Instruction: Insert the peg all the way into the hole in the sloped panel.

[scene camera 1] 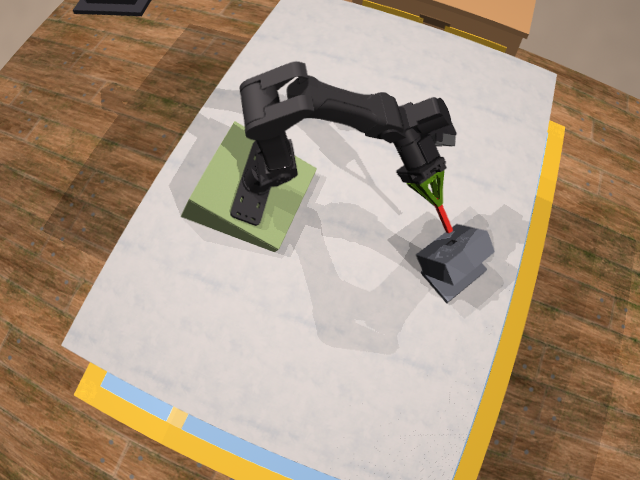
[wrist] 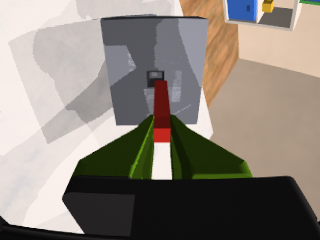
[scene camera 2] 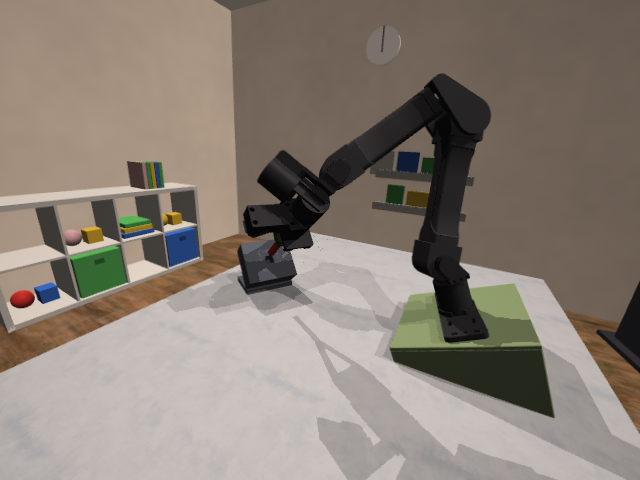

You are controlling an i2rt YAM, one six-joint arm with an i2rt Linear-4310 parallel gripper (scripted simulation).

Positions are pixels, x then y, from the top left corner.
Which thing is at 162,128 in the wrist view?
A red peg.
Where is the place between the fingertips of my gripper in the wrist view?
162,122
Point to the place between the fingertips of my gripper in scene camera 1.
438,205
